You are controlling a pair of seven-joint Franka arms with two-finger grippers.
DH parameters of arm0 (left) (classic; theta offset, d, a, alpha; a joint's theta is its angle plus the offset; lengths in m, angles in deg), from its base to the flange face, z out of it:
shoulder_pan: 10.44 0.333 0 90
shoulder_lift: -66.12 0 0 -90
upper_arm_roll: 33.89 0.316 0.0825 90
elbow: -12.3 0 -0.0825 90
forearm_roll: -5.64 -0.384 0 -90
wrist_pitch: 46.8 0 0.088 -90
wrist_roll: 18.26 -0.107 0 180
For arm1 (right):
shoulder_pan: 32.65 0.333 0 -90
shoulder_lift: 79.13 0 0 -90
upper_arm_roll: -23.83 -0.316 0.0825 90
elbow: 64.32 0 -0.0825 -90
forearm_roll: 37.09 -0.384 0 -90
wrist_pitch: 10.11 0 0.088 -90
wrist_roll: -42.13 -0.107 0 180
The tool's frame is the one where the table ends.
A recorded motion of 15 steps. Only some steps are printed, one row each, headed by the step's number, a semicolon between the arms.
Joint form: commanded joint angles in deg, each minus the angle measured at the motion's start. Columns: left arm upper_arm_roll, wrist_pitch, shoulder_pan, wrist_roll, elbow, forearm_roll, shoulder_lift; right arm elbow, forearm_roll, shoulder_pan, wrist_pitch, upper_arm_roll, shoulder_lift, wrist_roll.
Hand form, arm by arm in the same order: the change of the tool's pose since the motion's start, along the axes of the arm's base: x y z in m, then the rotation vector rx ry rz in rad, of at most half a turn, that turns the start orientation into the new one. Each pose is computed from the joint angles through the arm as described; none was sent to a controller.
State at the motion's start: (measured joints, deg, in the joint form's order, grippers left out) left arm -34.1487 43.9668 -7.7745 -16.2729 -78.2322 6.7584 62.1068; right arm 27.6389 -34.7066 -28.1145 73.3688 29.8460 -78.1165 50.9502
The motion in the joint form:
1: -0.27 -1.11 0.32 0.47 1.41 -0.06 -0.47; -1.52 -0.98 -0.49 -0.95 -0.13 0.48 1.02
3: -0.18 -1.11 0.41 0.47 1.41 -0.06 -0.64; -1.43 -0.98 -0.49 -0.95 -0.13 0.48 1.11
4: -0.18 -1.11 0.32 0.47 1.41 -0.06 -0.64; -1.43 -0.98 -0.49 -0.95 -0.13 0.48 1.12
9: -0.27 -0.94 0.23 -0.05 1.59 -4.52 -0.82; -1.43 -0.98 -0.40 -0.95 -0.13 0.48 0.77
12: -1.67 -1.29 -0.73 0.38 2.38 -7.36 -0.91; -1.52 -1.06 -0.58 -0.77 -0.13 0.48 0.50
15: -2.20 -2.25 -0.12 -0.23 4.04 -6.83 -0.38; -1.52 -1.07 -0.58 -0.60 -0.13 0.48 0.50
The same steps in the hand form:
1: 0.0013 0.0008 0.0053 0.0010 0.0032 0.0086; 0.0016 -0.0013 0.0063 0.0191 -0.0016 0.0100
3: 0.0019 0.0026 0.0036 0.0010 0.0061 0.0118; 0.0015 -0.0013 0.0056 0.0194 0.0001 0.0115
4: 0.0020 0.0017 0.0036 0.0010 0.0061 0.0102; 0.0015 -0.0013 0.0056 0.0195 0.0001 0.0117
9: 0.0030 0.0083 0.0036 0.0780 0.0062 -0.0069; 0.0015 -0.0004 0.0056 0.0185 -0.0001 0.0073
12: 0.0042 -0.0095 0.0091 0.1261 -0.0008 -0.0426; 0.0019 -0.0020 0.0066 0.0189 -0.0050 -0.0004
15: 0.0011 -0.0094 0.0266 0.1165 -0.0219 -0.0484; 0.0023 -0.0020 0.0068 0.0190 -0.0080 -0.0003

